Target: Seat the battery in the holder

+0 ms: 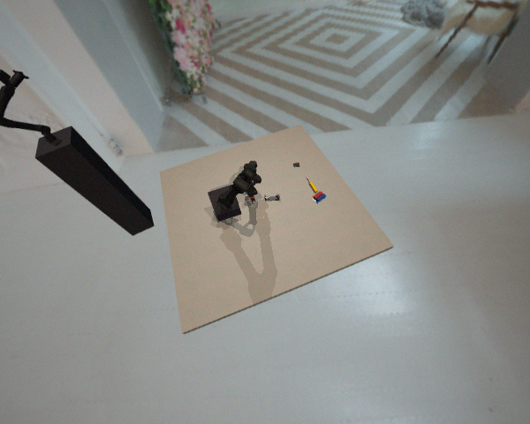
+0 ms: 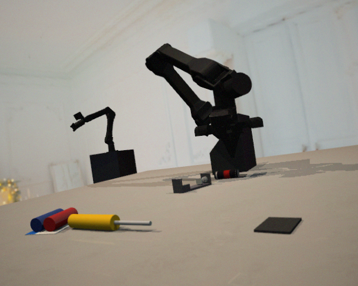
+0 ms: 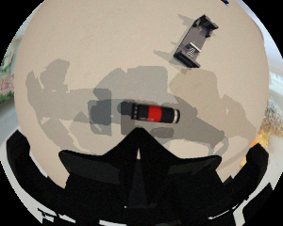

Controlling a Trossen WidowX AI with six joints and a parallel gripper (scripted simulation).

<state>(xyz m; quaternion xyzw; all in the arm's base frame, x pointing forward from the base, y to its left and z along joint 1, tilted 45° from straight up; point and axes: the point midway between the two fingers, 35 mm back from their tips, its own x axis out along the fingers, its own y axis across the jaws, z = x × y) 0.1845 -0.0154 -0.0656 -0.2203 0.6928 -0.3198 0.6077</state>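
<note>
Now: the battery 2 cm to the right of my gripper tip and 4 cm below it. Also, from my gripper tip: flat black square: 43 cm ahead, 10 cm to the left, 5 cm below; then yellow-handled screwdriver: 42 cm ahead, 12 cm to the right, 5 cm below.
</note>
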